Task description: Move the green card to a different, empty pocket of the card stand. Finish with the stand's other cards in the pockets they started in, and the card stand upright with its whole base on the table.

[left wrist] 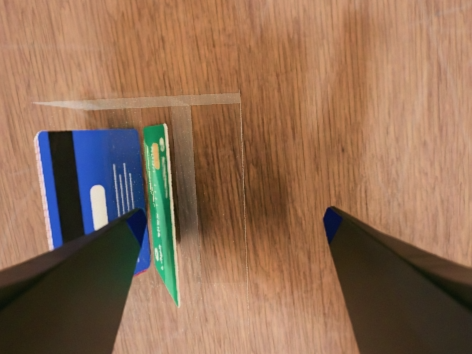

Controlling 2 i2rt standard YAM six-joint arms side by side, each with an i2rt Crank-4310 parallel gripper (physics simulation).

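Places are measured from the left arm's base along level axes (x left, y ahead, z down), in centimetres.
Pixels of known places: left gripper, fingertip midpoint: [234, 211].
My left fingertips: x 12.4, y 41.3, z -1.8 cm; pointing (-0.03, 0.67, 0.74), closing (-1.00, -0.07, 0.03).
Observation:
For each thing: its middle in the pictures, then the offset to it from my left fingertips. Level surfaces: height alone.
- green card, body centre: [159, 208] dx +4.0, dy +0.2, dz +1.1 cm
- blue card, body centre: [102, 210] dx +7.1, dy +0.3, dz +1.2 cm
- wooden table top, surface height: dz +3.7 cm
The green card [162, 215] stands on edge in a pocket of the clear card stand [215, 99], left of the middle in the left wrist view. A blue card [115, 155] with a black stripe stands in the stand to its left, leaning so that its face shows. My left gripper [234, 211] is open, with nothing between its fingers. Its left fingertip overlaps the blue card's lower right part in the view, and its right fingertip is over the wood, right of the stand. My right gripper is not in view.
The wooden table top [400, 125] lies under the stand. Transparent walls of the stand, hard to see, run down the view to the right of the green card. A thin reddish edge shows at the blue card's lower right.

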